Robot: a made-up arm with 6 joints. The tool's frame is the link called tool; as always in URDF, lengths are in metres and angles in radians. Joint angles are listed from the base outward. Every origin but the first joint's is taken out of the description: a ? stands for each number. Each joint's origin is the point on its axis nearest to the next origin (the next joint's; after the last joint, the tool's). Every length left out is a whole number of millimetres.
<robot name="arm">
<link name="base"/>
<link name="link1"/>
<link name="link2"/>
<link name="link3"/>
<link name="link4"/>
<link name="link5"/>
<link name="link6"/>
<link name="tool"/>
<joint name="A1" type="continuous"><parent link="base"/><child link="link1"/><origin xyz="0.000 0.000 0.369" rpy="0.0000 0.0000 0.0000"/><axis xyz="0 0 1"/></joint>
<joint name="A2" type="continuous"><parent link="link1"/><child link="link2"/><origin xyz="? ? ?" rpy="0.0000 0.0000 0.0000"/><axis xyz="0 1 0"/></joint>
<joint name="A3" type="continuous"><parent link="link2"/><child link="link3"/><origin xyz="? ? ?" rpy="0.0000 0.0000 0.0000"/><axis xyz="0 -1 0"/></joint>
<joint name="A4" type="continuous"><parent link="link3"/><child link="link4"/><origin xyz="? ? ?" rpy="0.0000 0.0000 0.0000"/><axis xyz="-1 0 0"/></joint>
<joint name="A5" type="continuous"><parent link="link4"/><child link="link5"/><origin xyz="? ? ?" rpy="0.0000 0.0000 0.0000"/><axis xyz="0 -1 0"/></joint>
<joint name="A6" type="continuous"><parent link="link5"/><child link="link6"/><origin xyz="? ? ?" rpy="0.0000 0.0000 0.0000"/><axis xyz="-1 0 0"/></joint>
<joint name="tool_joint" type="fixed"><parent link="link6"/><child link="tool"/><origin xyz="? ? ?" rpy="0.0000 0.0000 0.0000"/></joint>
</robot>
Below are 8 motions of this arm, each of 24 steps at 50 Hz.
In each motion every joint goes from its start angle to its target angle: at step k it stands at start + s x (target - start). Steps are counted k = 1, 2, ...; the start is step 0. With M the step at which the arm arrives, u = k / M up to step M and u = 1 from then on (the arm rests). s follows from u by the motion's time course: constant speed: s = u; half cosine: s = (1 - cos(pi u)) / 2; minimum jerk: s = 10 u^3 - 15 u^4 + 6 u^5.
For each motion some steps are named. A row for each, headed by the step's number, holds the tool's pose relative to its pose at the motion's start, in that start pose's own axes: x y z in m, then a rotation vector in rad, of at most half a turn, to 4 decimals.
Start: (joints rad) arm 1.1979 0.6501 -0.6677 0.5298 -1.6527 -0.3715
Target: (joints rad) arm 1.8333 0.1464 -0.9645 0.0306 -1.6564 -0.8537
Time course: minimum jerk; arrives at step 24
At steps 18, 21, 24:
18: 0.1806 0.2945 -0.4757 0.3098 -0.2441 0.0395
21: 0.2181 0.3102 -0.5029 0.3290 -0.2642 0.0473
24: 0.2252 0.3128 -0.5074 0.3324 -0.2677 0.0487

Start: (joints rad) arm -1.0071 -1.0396 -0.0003 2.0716 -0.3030 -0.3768
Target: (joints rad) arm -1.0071 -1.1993 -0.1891 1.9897 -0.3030 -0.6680
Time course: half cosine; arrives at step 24
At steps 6, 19, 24:
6: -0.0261 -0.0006 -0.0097 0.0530 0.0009 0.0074
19: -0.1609 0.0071 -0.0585 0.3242 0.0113 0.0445
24: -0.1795 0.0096 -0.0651 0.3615 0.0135 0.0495

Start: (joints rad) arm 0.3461 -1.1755 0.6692 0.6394 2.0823 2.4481
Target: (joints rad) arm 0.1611 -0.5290 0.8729 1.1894 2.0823 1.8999
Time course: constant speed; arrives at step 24
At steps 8, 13, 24:
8: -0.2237 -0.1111 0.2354 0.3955 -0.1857 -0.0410
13: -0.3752 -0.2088 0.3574 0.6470 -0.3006 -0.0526
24: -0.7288 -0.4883 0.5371 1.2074 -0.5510 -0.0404

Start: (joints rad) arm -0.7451 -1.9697 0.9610 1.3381 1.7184 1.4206
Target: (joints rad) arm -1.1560 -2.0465 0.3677 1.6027 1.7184 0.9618
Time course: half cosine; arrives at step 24
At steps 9, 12, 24:
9: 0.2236 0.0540 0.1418 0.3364 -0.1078 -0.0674
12: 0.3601 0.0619 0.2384 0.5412 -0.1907 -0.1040
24: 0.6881 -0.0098 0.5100 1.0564 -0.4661 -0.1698

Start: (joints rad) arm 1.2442 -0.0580 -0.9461 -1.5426 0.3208 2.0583
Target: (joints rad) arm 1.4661 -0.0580 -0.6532 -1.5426 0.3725 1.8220
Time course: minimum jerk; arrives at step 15
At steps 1, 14, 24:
1: 0.0001 -0.0001 0.0006 0.0004 -0.0009 -0.0002
14: 0.0019 -0.0231 0.2283 0.1925 -0.3447 -0.0215
24: 0.0017 -0.0231 0.2289 0.1931 -0.3456 -0.0214

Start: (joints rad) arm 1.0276 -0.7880 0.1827 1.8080 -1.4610 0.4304
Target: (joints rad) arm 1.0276 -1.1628 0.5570 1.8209 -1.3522 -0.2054
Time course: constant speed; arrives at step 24
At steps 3, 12, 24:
3: 0.0085 -0.0326 -0.1046 0.1697 0.0125 -0.0080
12: 0.0221 -0.0860 -0.4375 0.6772 0.0498 -0.0451
24: 0.0102 -0.0447 -0.9024 1.3488 0.0962 -0.1283

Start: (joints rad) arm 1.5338 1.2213 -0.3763 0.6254 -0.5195 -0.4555
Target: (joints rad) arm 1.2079 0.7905 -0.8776 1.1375 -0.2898 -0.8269
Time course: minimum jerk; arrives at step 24
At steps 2, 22, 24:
2: -0.0012 -0.0020 -0.0022 0.0009 -0.0009 0.0002
22: -0.1545 -0.2312 -0.5196 0.1713 -0.1669 0.1089
24: -0.1550 -0.2315 -0.5226 0.1721 -0.1677 0.1099

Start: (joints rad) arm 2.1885 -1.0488 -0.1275 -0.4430 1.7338 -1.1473
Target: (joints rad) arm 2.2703 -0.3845 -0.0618 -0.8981 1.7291 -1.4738
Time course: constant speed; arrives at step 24
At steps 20, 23, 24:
20: -0.5518 -0.4439 -0.0250 -0.0518 -0.2271 -0.5251
23: -0.6506 -0.4827 -0.0178 -0.0741 -0.2677 -0.5895
24: -0.6841 -0.4938 -0.0148 -0.0824 -0.2814 -0.6101

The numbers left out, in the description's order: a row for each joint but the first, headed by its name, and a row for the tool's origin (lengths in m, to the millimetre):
A2: 0.000 0.000 0.000
A3: 0.000 0.000 1.220
A4: 0.719 0.000 0.000
A5: 0.000 -0.225 0.000
A6: 0.000 0.000 0.000
tool: 0.000 0.000 0.000

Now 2 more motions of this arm.
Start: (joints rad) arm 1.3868 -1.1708 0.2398 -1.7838 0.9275 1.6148
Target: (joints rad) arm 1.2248 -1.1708 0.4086 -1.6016 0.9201 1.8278
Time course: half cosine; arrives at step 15
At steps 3, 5, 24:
3: -0.0063 0.0088 0.0084 -0.0269 -0.0359 -0.0003
5: -0.0171 0.0232 0.0220 -0.0707 -0.0941 -0.0023
24: -0.0825 0.0952 0.0858 -0.2824 -0.3754 -0.0411

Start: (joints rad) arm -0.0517 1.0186 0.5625 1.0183 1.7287 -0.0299
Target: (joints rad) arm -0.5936 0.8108 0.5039 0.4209 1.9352 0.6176
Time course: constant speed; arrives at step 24
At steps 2, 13, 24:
2: -0.0647 -0.0543 0.0394 -0.0976 0.0099 -0.0631
13: -0.3987 -0.2904 0.3189 -0.6724 0.0979 -0.3744
24: -0.6700 -0.4179 0.6755 -1.2954 0.2298 -0.6272

